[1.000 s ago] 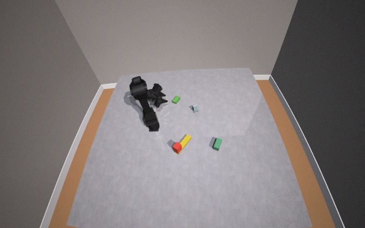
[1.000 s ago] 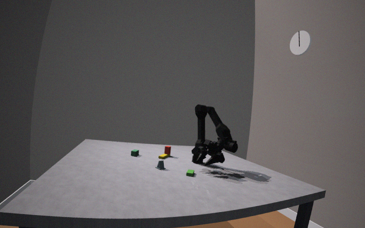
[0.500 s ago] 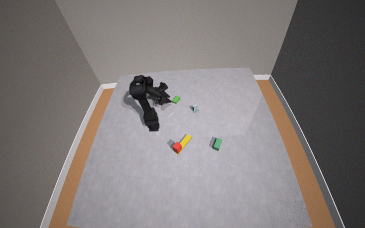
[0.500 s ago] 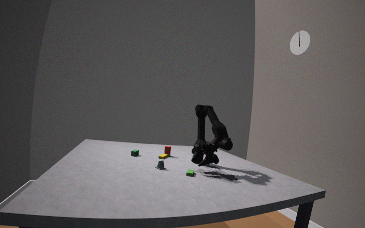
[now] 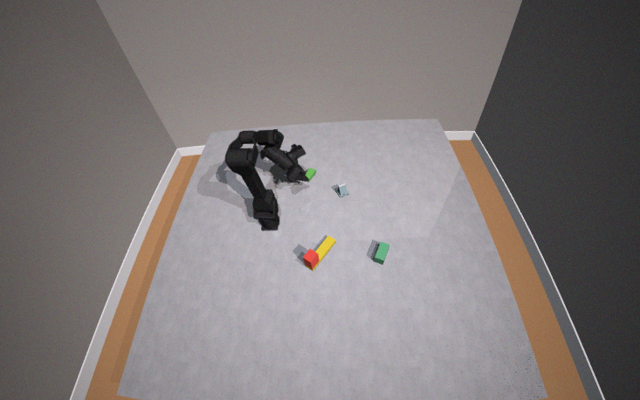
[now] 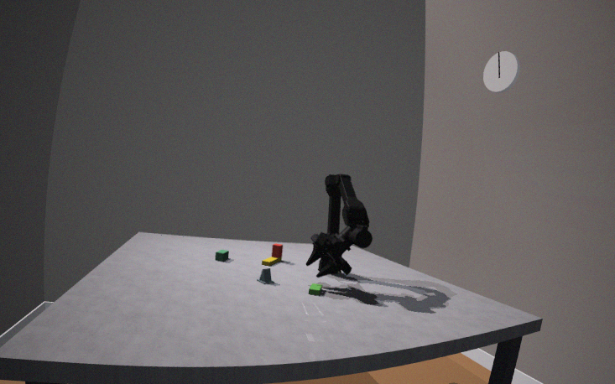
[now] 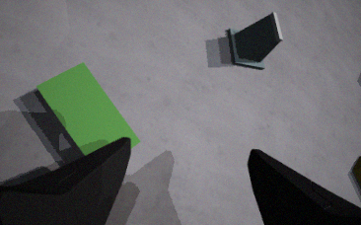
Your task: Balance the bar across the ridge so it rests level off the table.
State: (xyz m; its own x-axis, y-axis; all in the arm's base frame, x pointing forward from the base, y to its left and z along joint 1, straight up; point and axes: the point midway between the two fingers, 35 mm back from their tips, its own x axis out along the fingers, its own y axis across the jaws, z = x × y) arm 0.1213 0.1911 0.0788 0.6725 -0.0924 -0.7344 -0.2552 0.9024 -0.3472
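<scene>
My gripper tip is 4 cm short of the yellow bar, 35 cm to the left of it and 3 cm above it. Round my gripper tip: bright green block (6 cm to the left, 5 cm below); darker green block (27 cm ahead, 34 cm to the right, 4 cm below).
</scene>
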